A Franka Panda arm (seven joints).
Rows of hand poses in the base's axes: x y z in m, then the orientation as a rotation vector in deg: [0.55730 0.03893 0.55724 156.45 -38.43 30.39]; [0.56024 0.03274 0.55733 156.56 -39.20 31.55]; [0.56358 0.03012 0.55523 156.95 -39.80 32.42]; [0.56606 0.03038 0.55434 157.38 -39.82 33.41]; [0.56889 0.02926 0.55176 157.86 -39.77 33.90]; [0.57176 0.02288 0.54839 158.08 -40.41 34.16]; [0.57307 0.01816 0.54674 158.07 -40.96 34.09]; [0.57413 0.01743 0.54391 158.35 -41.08 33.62]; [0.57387 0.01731 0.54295 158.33 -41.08 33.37]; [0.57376 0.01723 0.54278 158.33 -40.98 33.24]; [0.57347 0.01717 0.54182 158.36 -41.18 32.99]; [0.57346 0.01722 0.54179 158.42 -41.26 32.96]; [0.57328 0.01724 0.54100 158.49 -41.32 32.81]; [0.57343 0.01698 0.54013 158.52 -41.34 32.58]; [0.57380 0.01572 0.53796 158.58 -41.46 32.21]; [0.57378 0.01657 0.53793 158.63 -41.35 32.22]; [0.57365 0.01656 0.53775 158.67 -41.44 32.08]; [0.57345 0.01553 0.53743 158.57 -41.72 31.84]
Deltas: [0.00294 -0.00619 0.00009 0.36 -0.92 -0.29]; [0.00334 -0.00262 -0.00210 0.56 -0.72 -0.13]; [0.00248 0.00026 -0.00089 0.41 -0.72 0.25]; [0.00283 -0.00112 -0.00258 0.43 -0.37 0.25]; [0.00287 -0.00638 -0.00337 0.43 -0.28 -0.28]; [0.00131 -0.00472 -0.00165 0.18 -0.02 -0.34]; [0.00106 -0.00073 -0.00283 0.29 0.29 -0.03]; [-0.00026 -0.00012 -0.00096 -0.02 0.17 -0.04]; [-0.00011 -0.00008 -0.00017 -0.04 0.10 0.04]; [-0.00029 -0.00006 -0.00096 0.10 0.14 -0.14]; [-0.00001 0.00005 -0.00003 0.08 0.01 -0.03]; [-0.00018 0.00002 -0.00079 0.08 0.09 -0.03]; [0.00015 -0.00026 -0.00087 0.03 0.15 -0.03]; [0.00037 -0.00126 -0.00217 0.10 0.23 -0.09]; [-0.00002 0.00085 -0.00003 0.01 0.00 0.08]; [-0.00013 -0.00001 -0.00018 0.07 0.08 -0.06]; [-0.00020 -0.00103 -0.00032 0.01 0.14 -0.23]
